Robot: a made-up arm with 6 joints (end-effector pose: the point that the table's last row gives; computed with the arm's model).
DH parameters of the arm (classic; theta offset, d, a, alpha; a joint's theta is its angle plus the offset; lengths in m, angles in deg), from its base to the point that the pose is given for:
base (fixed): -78.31 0 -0.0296 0
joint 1: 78.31 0.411 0.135 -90
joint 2: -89.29 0 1.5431 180
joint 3: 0.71 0.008 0.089 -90
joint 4: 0 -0.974 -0.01 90
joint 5: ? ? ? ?
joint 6: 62.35 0 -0.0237 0
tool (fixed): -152.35 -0.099 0 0
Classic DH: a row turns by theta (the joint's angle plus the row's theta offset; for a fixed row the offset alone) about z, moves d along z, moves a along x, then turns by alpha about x.
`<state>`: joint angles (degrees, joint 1 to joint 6).
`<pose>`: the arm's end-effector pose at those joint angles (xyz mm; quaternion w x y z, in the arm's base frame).
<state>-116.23 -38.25 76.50 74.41 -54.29 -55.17</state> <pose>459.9 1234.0 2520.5 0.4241 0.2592 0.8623 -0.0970</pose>
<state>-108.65 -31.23 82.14 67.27 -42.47 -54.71</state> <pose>250.6 1111.6 2659.3 0.3239 0.1880 0.9246 -0.0690</pose>
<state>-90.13 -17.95 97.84 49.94 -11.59 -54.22</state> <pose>-63.3 864.7 2819.2 0.0692 -0.0529 0.9830 -0.1615</pose>
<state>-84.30 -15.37 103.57 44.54 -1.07 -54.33</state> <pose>-131.8 850.4 2811.7 0.0023 0.1323 -0.9608 0.2435</pose>
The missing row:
joint 5: 0 0.004 -0.008 -90
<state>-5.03 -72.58 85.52 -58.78 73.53 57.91</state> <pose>-2305.2 136.7 1159.0 0.7875 -0.5436 0.1637 -0.2399</pose>
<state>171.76 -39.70 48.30 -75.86 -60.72 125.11</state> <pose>840.0 -172.2 2648.0 0.3885 -0.8238 -0.2491 -0.3292</pose>
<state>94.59 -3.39 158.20 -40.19 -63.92 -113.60</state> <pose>-8.1 -862.0 2252.9 0.2224 0.3697 0.8708 0.2358</pose>
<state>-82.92 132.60 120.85 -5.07 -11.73 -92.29</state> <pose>283.3 -2260.0 -833.2 0.5885 -0.4380 0.3306 0.5937</pose>
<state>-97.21 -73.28 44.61 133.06 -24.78 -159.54</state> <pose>174.9 1955.3 1758.8 0.0362 -0.1900 0.8934 -0.4054</pose>
